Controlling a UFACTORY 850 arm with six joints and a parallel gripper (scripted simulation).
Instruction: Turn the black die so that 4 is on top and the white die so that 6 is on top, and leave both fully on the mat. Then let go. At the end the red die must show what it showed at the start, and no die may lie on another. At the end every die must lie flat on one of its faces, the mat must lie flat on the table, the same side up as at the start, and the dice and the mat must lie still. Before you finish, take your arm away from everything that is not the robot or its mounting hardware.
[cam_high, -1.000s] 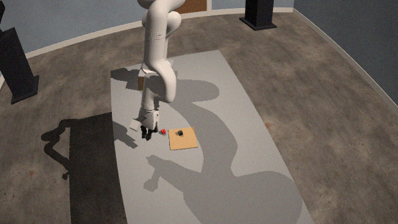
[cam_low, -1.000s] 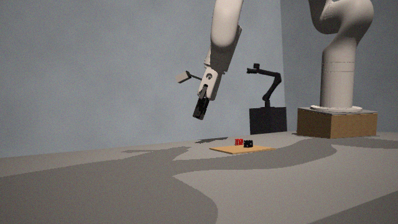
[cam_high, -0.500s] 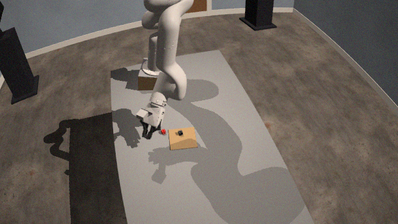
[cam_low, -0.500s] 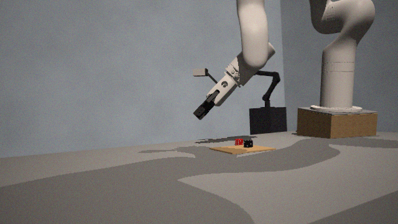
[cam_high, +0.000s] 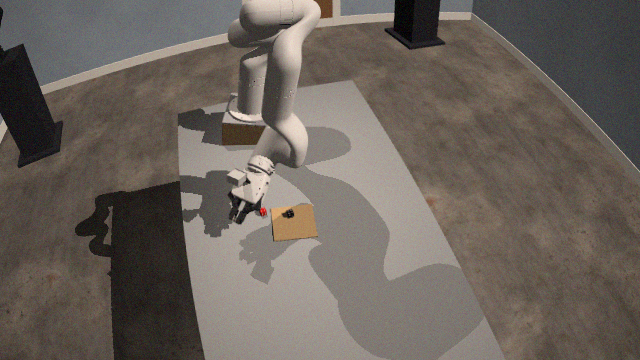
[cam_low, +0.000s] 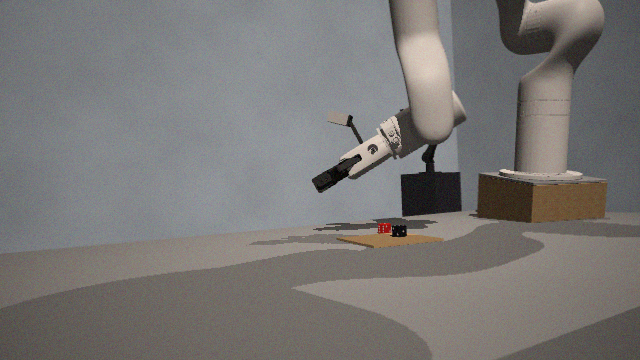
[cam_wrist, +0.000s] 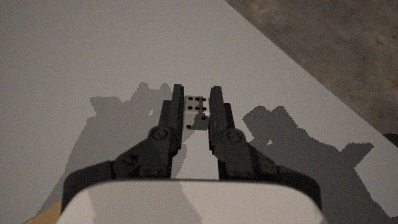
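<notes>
Now: hand 100 mm to the right of the red die, 100 mm above it and 70 mm past it. The rest, counted from my hand: tan mat (180 mm to the left, 110 mm below, 10 mm ahead); black die (180 mm to the left, 100 mm below, 20 mm behind); white die (10 mm to the right, 10 mm below).
</notes>
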